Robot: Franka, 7 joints.
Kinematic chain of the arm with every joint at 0, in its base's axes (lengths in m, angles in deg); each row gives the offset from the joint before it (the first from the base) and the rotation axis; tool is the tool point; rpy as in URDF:
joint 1: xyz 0 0 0.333 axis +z
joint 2: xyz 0 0 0 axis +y
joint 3: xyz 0 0 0.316 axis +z
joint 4: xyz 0.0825 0 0 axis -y
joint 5: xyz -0.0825 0 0.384 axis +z
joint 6: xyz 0 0 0 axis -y
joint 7: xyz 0.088 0 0 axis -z
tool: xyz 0 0 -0.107 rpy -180 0 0
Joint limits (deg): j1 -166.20..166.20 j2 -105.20..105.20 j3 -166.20..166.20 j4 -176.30..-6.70 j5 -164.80..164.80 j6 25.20..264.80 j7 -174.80..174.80
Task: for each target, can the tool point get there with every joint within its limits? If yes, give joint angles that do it. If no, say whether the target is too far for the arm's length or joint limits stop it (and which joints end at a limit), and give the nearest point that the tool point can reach.
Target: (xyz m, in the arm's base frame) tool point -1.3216 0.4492 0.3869
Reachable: no: too far | nearest point -0.8117 0.2759 0.3661 | short by 0.539 m
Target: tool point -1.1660 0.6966 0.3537
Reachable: no: too far | nearest point -0.7364 0.4399 0.3461 | short by 0.501 m
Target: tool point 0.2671 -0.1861 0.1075
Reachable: yes | joints 10.11 58.88 -36.28 -119.28 -0.34 49.48 0.59
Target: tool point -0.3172 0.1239 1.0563
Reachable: yes | joints 72.47 28.80 124.95 -65.36 -53.14 182.95 9.89
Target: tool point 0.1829 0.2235 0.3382
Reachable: yes | joints 3.42 -41.06 36.46 -160.75 -131.64 191.91 24.66
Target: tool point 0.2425 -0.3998 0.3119
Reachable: yes | joints 27.87 75.92 -86.65 -153.17 0.07 208.27 139.21
